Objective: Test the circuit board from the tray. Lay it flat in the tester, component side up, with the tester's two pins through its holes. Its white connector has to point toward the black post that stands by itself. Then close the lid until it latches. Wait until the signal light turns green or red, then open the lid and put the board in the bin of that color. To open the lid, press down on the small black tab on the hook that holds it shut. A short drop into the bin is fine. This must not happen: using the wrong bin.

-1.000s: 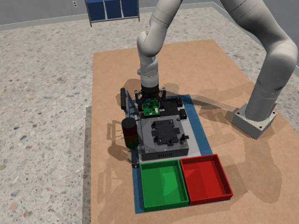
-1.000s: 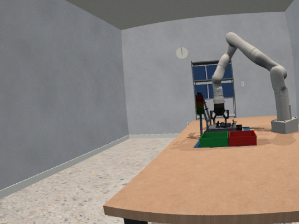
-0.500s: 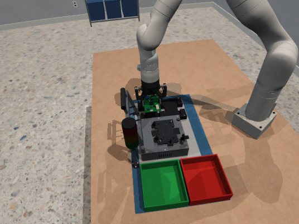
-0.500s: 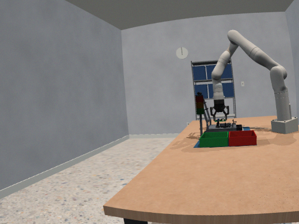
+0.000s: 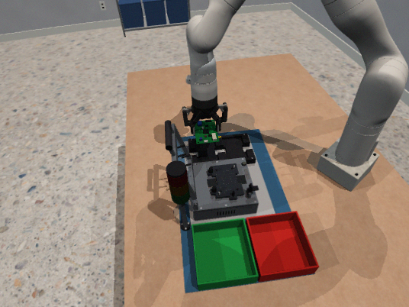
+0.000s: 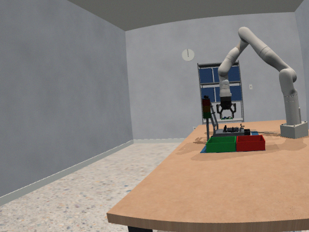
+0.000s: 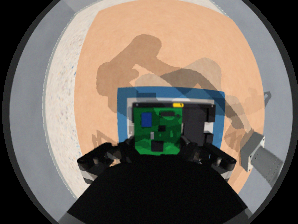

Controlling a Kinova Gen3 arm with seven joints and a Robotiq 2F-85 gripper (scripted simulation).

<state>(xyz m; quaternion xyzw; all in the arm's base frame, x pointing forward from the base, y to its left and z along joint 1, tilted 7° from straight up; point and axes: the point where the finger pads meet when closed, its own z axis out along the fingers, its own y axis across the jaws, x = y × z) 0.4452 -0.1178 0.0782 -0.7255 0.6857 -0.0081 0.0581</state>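
Right now my hand is 170 mm to the right of the tester lid, 70 mm short of it and 60 mm below it. Also, from my hand: red bin 360 mm to the left, 170 mm behind, 110 mm below; then green circuit board right at my hand; then green bin 370 mm to the left, 110 mm below, 20 mm behind.
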